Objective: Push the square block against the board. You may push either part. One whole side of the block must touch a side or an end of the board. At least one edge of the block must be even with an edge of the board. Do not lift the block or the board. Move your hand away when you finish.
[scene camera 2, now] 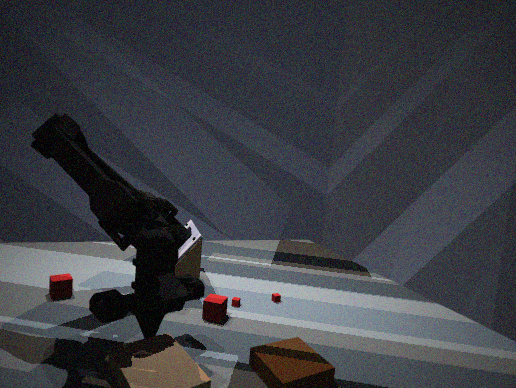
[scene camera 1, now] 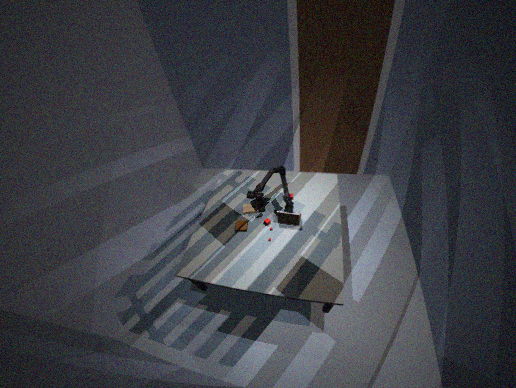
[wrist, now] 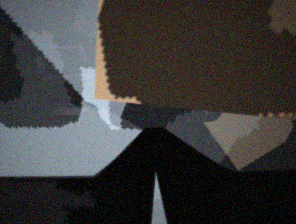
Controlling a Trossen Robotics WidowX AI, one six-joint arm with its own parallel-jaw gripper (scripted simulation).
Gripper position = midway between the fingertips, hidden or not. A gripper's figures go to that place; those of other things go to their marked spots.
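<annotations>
The gripper (wrist: 153,136) is 11 cm from the lens, and there's a tan board (wrist: 223,63) that's 8 cm from the lens.
</annotations>
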